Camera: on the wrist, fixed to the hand. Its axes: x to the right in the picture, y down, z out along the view.
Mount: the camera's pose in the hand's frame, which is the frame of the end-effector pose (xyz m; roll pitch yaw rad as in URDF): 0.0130 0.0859 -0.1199 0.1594 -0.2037 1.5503
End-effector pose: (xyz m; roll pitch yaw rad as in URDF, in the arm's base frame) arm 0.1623 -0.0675 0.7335 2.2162 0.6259 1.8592
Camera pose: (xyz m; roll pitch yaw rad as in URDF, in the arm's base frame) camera 0.0936 0.0091 0.8399 2.5214 -0.5510 0.7814
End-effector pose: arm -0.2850 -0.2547 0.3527 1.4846 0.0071 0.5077
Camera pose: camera -0.3348 -0.1373 0.4279 3.0703 -1.4502 -0.8358
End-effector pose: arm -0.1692 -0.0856 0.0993 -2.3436 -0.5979 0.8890
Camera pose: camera -0.0571 -0.1789 0.1250 -2.0731 0.7544 0.0570
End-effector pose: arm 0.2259 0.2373 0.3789 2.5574 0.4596 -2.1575
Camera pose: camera 0.1787 0.1762 0.5052 2.8009 -0.3298 2.7492
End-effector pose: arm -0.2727 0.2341 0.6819 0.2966 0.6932 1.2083
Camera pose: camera -0.3990 0.2315 0.6047 0.9190 -0.3641 2.4274
